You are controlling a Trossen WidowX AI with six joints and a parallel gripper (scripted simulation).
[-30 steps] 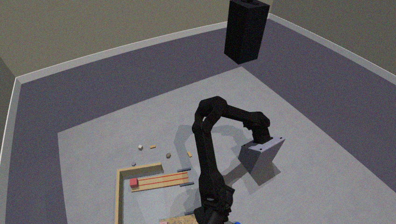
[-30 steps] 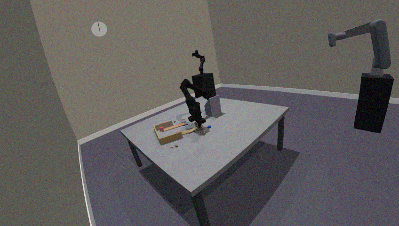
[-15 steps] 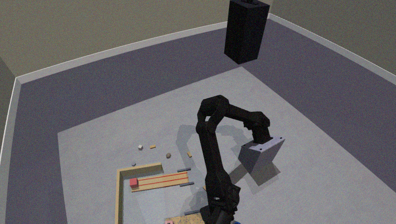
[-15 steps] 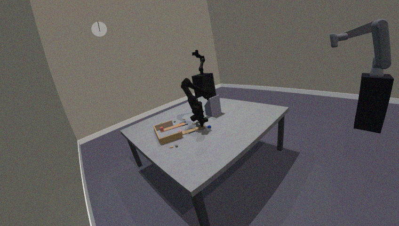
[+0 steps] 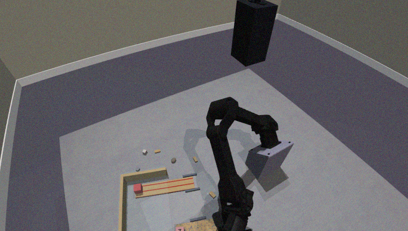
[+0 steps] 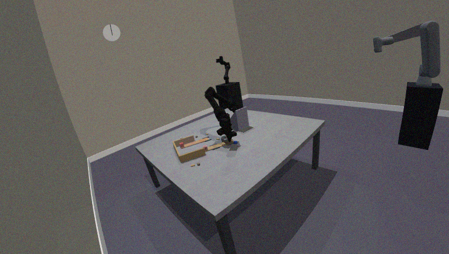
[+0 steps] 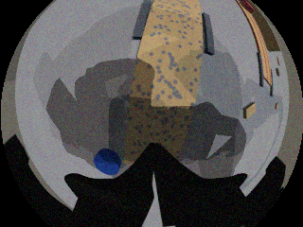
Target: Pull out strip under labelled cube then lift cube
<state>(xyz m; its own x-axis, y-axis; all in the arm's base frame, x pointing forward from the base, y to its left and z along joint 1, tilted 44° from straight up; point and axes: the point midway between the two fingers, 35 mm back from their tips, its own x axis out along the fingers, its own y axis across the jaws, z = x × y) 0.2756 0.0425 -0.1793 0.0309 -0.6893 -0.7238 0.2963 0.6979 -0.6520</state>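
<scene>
My gripper tip is 1 cm past the blue object and 5 cm to the right of it. From my gripper tip the other things lie so: tan piece: 14 cm ahead, 45 cm to the right; white cube: 19 cm ahead, 47 cm to the right; speckled tan strip: 9 cm ahead, 3 cm to the right.
</scene>
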